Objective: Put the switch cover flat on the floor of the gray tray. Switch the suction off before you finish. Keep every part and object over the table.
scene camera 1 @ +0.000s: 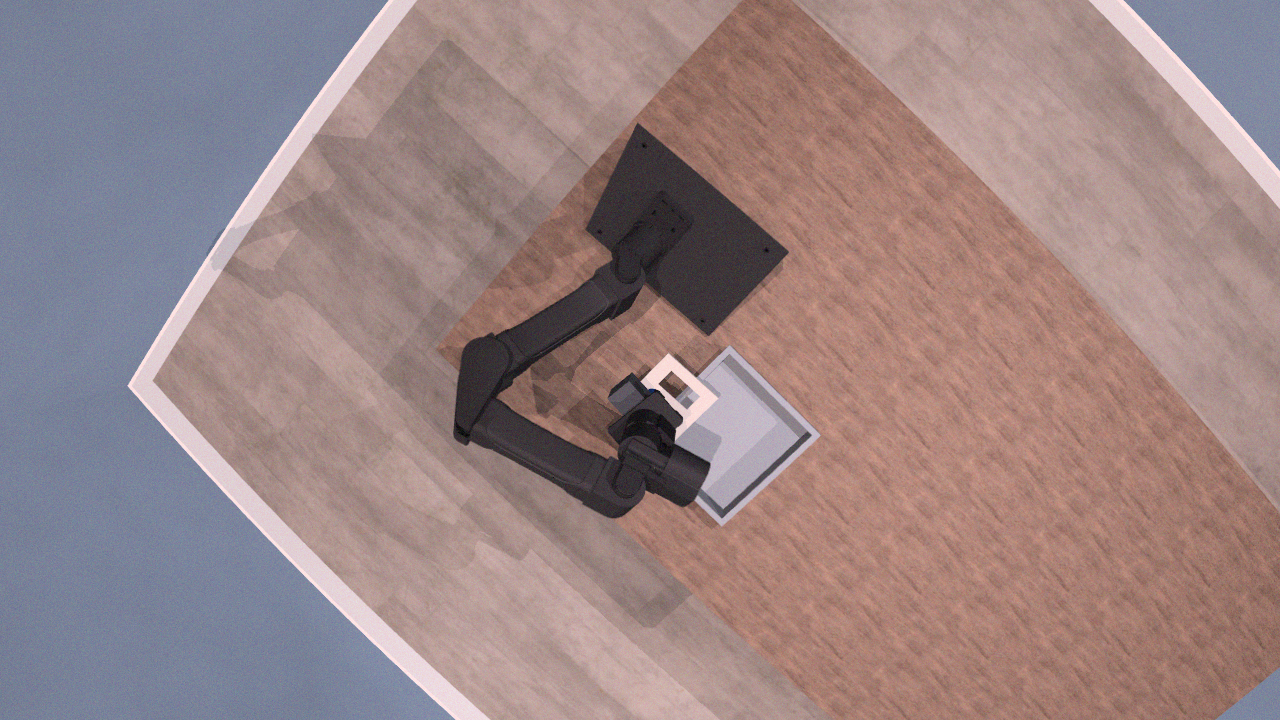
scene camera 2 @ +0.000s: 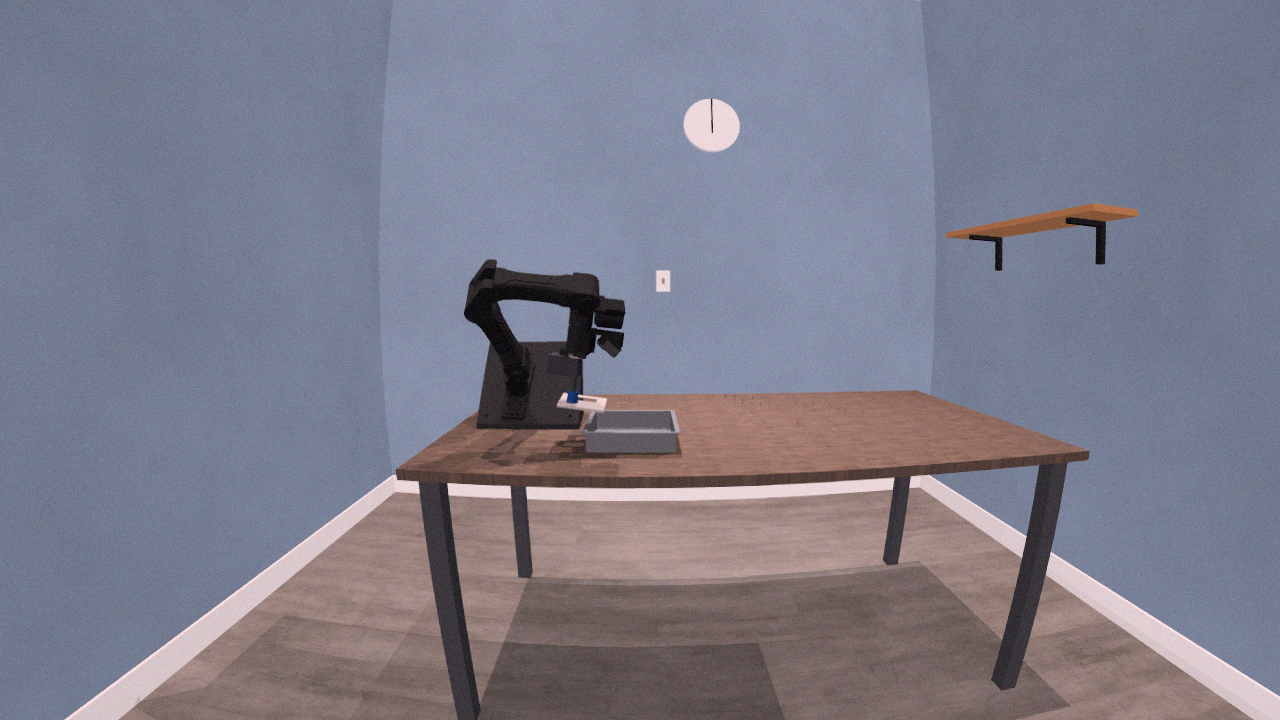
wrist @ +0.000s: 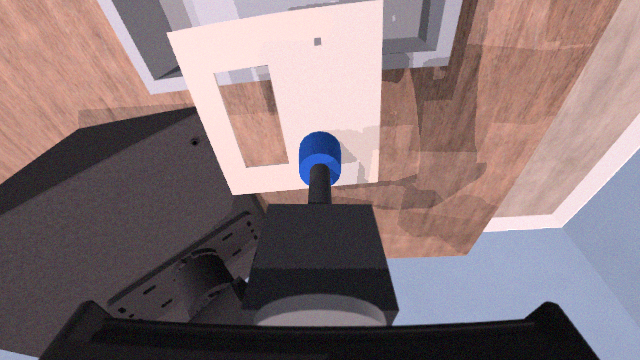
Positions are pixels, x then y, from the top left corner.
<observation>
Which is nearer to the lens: the white switch cover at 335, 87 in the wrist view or the gray tray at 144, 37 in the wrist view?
The white switch cover.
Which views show the gray tray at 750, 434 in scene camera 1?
Scene camera 1, scene camera 2 and the wrist view: all of them.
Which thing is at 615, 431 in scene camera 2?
A gray tray.
</observation>
